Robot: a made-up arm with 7 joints. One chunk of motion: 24 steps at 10 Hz.
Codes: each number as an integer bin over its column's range. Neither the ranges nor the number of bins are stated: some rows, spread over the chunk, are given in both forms.
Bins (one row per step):
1: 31 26 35 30 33 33 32
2: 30 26 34 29 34 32 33
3: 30 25 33 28 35 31 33
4: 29 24 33 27 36 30 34
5: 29 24 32 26 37 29 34
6: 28 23 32 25 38 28 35
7: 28 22 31 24 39 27 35
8: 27 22 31 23 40 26 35
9: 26 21 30 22 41 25 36
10: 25 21 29 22 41 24 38
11: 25 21 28 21 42 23 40
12: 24 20 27 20 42 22 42
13: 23 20 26 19 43 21 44
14: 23 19 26 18 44 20 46
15: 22 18 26 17 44 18 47
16: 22 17 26 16 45 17 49
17: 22 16 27 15 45 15 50
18: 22 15 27 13 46 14 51
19: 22 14 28 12 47 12 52
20: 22 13 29 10 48 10 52
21: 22 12 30 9 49 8 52
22: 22 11 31 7 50 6 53
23: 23 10 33 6 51 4 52
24: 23 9 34 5 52 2 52
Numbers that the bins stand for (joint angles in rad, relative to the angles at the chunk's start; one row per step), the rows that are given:
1: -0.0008 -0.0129 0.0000 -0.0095 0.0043 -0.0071 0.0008
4: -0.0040 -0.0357 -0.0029 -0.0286 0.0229 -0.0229 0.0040
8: -0.0071 -0.0586 -0.0057 -0.0540 0.0476 -0.0438 0.0056
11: -0.0103 -0.0700 -0.0100 -0.0667 0.0600 -0.0595 0.0135
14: -0.0135 -0.0929 -0.0129 -0.0857 0.0724 -0.0752 0.0230
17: -0.0151 -0.1271 -0.0114 -0.1048 0.0786 -0.1014 0.0294
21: -0.0151 -0.1729 -0.0071 -0.1429 0.1033 -0.1381 0.0325
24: -0.0135 -0.2071 -0.0014 -0.1683 0.1219 -0.1695 0.0325
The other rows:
2: -0.0024 -0.0129 -0.0014 -0.0159 0.0105 -0.0124 0.0024
3: -0.0024 -0.0243 -0.0029 -0.0222 0.0167 -0.0176 0.0024
5: -0.0040 -0.0357 -0.0043 -0.0349 0.0290 -0.0281 0.0040
6: -0.0056 -0.0471 -0.0043 -0.0413 0.0352 -0.0333 0.0056
7: -0.0056 -0.0586 -0.0057 -0.0476 0.0414 -0.0386 0.0056
9: -0.0087 -0.0700 -0.0071 -0.0603 0.0538 -0.0490 0.0071
10: -0.0103 -0.0700 -0.0086 -0.0603 0.0538 -0.0543 0.0103
12: -0.0119 -0.0814 -0.0114 -0.0730 0.0600 -0.0648 0.0167
13: -0.0135 -0.0814 -0.0129 -0.0794 0.0662 -0.0700 0.0198
15: -0.0151 -0.1043 -0.0129 -0.0921 0.0724 -0.0857 0.0246
16: -0.0151 -0.1157 -0.0129 -0.0984 0.0786 -0.0910 0.0278
18: -0.0151 -0.1386 -0.0114 -0.1175 0.0848 -0.1067 0.0310
19: -0.0151 -0.1500 -0.0100 -0.1238 0.0910 -0.1171 0.0325
20: -0.0151 -0.1614 -0.0086 -0.1365 0.0971 -0.1276 0.0325
22: -0.0151 -0.1843 -0.0057 -0.1556 0.1095 -0.1486 0.0341
23: -0.0135 -0.1957 -0.0029 -0.1619 0.1157 -0.1590 0.0325

